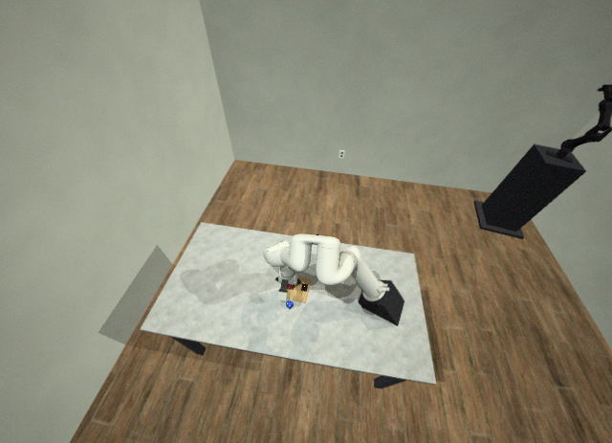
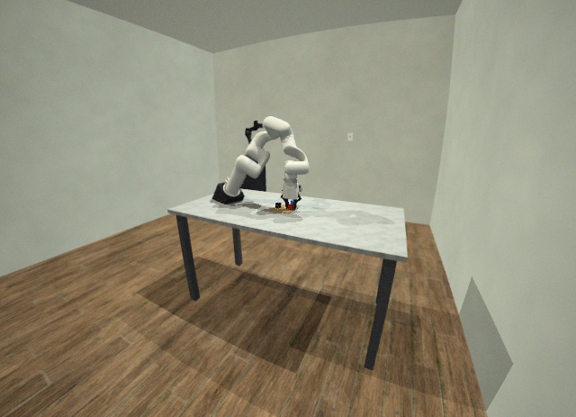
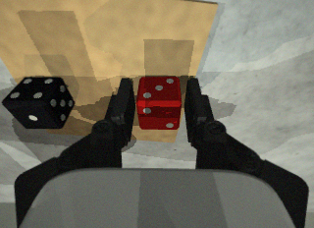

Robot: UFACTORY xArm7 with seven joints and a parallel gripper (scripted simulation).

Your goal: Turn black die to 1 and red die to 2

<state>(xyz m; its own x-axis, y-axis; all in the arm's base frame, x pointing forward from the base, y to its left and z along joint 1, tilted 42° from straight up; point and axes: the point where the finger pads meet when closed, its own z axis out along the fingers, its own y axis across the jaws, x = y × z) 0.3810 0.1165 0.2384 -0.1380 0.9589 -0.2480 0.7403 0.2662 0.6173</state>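
My gripper is now 10 mm above the red die. From my hand the other things lie so: black die: 90 mm behind, 20 mm to the right, 10 mm below; then blue die: 100 mm to the left, 40 mm behind, 10 mm below; then tan mat: 40 mm behind, 20 mm below, 10 mm to the right.
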